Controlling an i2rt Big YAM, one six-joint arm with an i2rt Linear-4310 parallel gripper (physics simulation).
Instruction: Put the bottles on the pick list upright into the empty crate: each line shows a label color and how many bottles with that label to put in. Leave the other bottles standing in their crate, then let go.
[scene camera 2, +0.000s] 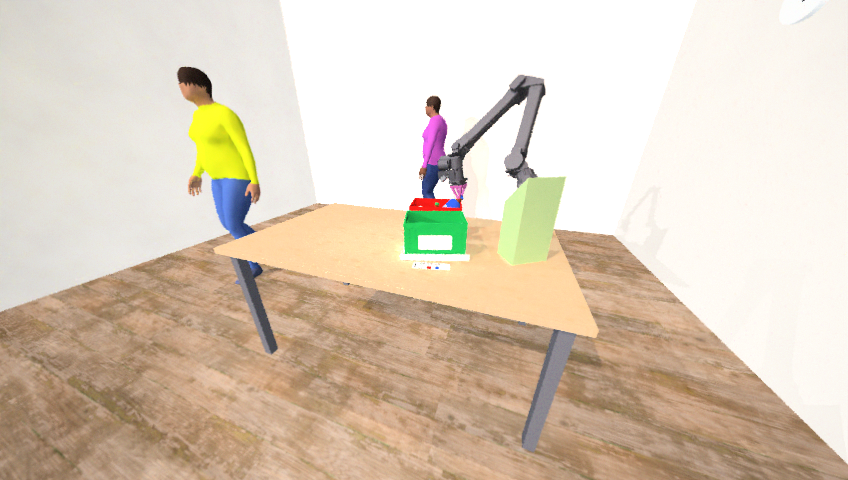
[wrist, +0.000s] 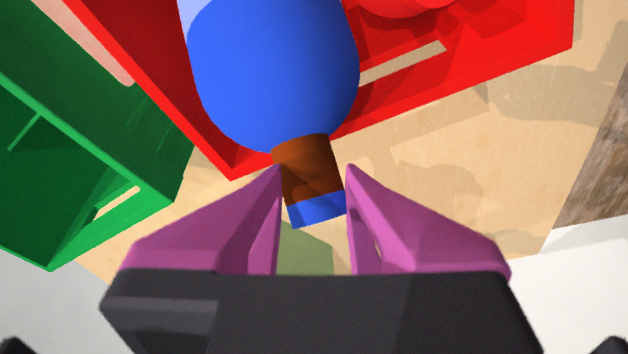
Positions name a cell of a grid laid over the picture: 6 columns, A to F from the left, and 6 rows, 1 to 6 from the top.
Note:
I see my gripper (wrist: C3) and a blue bottle (wrist: C2).

